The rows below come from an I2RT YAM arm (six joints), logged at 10 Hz.
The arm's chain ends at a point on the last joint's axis. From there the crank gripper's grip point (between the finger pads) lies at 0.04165 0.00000 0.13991 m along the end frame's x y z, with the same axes.
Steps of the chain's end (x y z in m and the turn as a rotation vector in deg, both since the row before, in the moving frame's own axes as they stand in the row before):
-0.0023, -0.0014, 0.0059, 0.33, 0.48, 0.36
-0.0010, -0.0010, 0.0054, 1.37, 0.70, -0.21
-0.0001, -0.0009, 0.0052, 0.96, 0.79, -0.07
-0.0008, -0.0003, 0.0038, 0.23, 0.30, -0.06
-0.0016, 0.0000, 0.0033, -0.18, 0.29, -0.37
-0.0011, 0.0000, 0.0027, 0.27, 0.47, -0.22
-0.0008, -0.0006, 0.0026, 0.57, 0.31, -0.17
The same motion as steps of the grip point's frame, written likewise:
-0.0011, -0.0019, 0.0055, 0.33, 0.48, 0.36
0.0007, -0.0045, 0.0048, 1.37, 0.70, -0.21
0.0018, -0.0033, 0.0046, 0.96, 0.79, -0.07
-0.0001, -0.0009, 0.0036, 0.23, 0.30, -0.06
-0.0009, 0.0002, 0.0031, -0.18, 0.29, -0.37
0.0000, -0.0008, 0.0024, 0.27, 0.47, -0.22
0.0000, -0.0021, 0.0024, 0.57, 0.31, -0.17

